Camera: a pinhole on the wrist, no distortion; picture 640 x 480 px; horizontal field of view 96.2 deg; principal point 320.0 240.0 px. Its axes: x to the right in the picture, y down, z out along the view. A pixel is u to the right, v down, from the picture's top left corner.
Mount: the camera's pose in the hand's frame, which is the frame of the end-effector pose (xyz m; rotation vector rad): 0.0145 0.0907 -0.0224 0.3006 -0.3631 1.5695
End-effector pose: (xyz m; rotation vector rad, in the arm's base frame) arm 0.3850 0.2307 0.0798 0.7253 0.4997 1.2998
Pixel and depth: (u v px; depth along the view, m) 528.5 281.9 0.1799
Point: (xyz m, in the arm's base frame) 0.4236 0.1847 0.3097
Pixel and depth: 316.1 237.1 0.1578
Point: 0.4554 0.2198 0.1807
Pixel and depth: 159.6 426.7 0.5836
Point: 0.8646 -0.2511 -0.0249
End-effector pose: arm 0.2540 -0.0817 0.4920 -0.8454 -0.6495 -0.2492
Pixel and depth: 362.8 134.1 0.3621
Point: 0.2109 0.1752 0.7425
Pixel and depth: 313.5 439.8 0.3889
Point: -0.1291 0.0941 0.5284
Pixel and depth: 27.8 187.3 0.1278
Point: 0.2294 -0.0999 0.5850
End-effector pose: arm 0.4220 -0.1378 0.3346 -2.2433 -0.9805 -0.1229
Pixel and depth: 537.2 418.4 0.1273
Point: 0.4335 -0.1630 0.1426
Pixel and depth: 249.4 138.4 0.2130
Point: 0.4261 0.0302 0.2688
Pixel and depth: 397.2 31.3 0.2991
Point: 0.5578 0.1563 0.1593
